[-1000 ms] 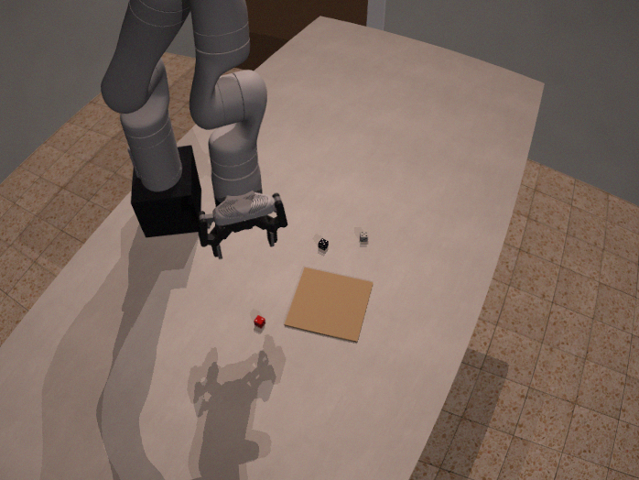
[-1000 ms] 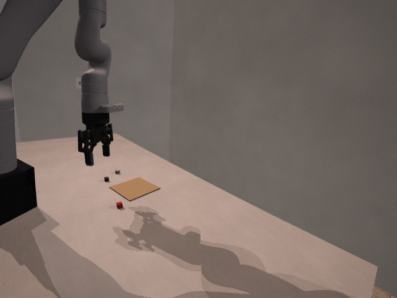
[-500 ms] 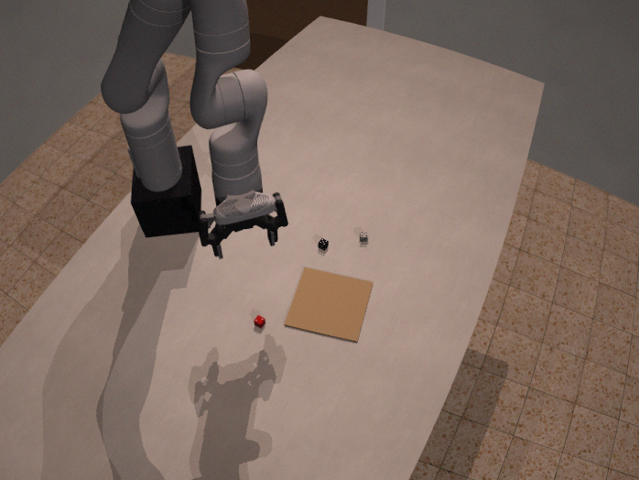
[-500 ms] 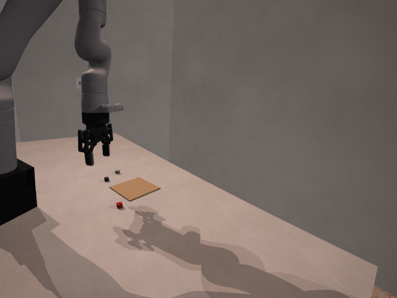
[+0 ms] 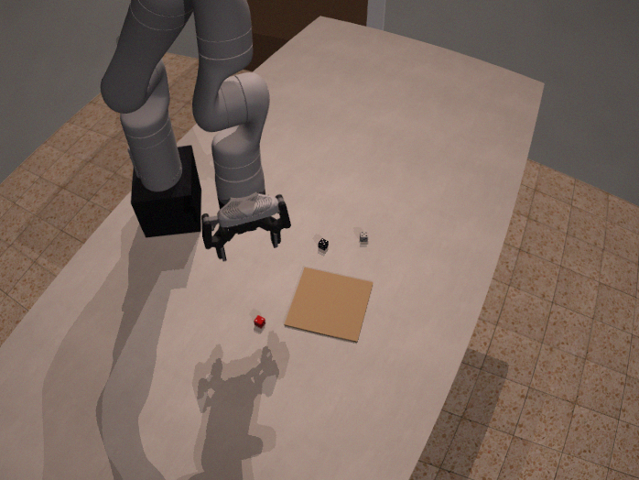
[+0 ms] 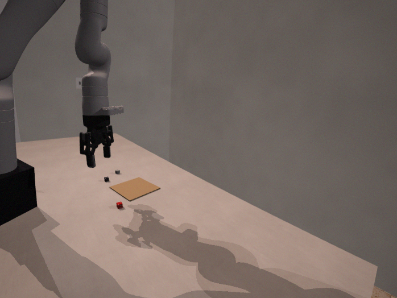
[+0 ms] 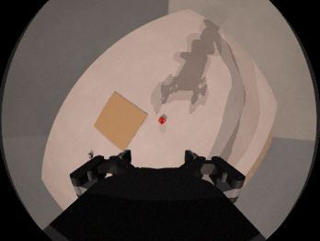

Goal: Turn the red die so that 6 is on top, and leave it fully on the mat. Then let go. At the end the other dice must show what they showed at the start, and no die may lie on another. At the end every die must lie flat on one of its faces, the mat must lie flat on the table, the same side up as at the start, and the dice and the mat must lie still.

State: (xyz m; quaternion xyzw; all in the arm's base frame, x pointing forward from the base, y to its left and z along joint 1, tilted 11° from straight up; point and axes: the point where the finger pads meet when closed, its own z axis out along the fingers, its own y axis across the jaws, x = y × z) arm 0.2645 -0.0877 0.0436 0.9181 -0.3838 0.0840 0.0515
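My hand is 170 mm to the right of the black die, 140 mm above it and 60 mm short of it. From my hand the other things lie so: grey die: 230 mm to the left, 140 mm below, 130 mm ahead; then tan mat: 150 mm below, 130 mm ahead, 50 mm to the left; then red die: 140 mm below, 50 mm to the right, 30 mm ahead.
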